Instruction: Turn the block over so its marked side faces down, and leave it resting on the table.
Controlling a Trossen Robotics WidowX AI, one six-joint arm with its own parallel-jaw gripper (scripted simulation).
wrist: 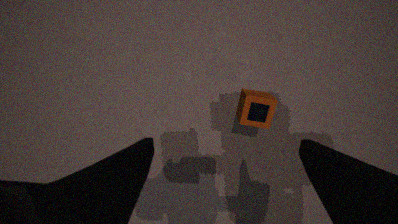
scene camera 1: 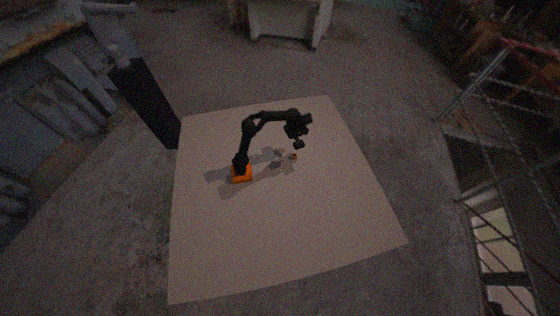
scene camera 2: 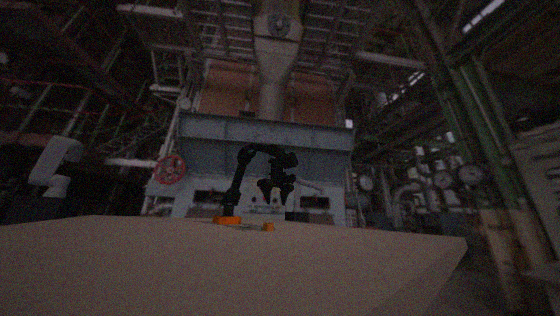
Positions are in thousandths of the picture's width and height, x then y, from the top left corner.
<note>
My gripper (scene camera 2: 494, 650) is open, with nothing in its grasp.
My gripper is seen too in the wrist view (wrist: 567, 650).
</note>
